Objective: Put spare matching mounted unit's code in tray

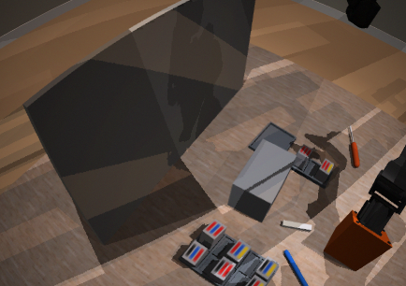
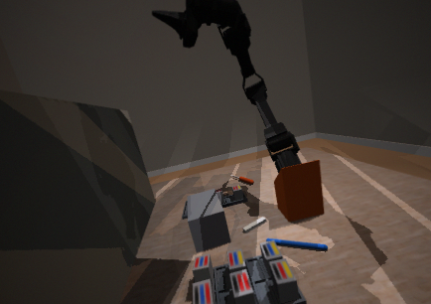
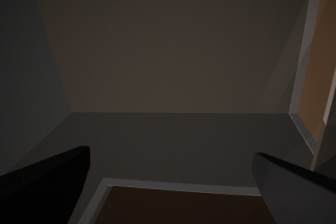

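Right now my gripper tip is 20 mm short of the grey spare, 210 mm to the right of it and 600 mm above it. From my gripper tip the other things lie so: dark tray (50 mm ahead, 210 mm to the right, 640 mm below); dark rack (50 mm behind, 180 mm to the left, 640 mm below); dark panel (240 mm ahead, 20 mm to the right, 420 mm below).
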